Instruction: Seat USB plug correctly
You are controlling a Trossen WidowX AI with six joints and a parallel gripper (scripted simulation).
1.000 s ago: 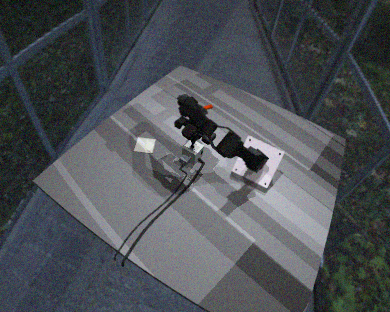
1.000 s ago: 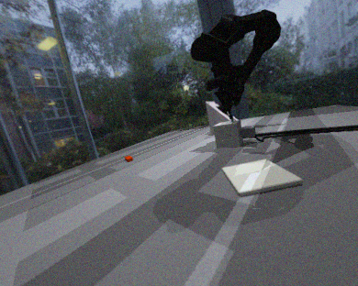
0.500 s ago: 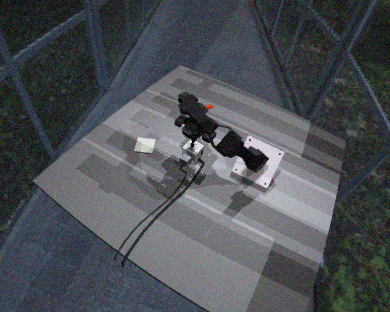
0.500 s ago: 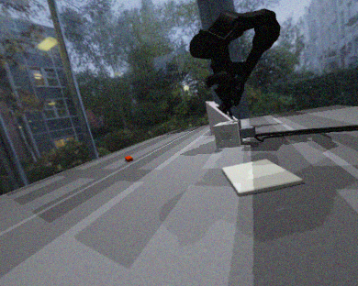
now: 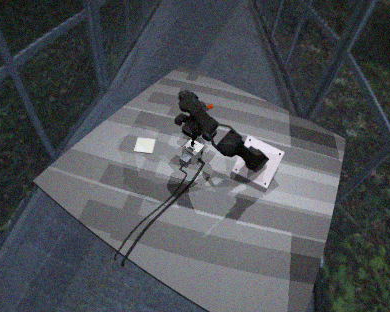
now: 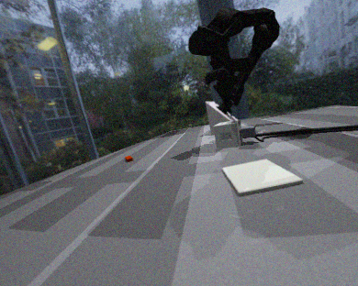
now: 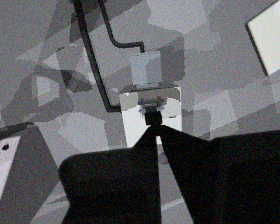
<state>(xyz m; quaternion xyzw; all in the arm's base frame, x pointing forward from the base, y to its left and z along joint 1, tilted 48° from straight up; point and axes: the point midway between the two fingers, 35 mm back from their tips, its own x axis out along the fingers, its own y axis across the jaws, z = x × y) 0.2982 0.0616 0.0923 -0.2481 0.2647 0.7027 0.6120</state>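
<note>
My gripper tip is now 20 mm above the dark USB plug. Round my gripper tip: orange object 390 mm to the right, 160 mm ahead, 130 mm below; pale flat pad 230 mm ahead, 130 mm below, 90 mm to the left.
</note>
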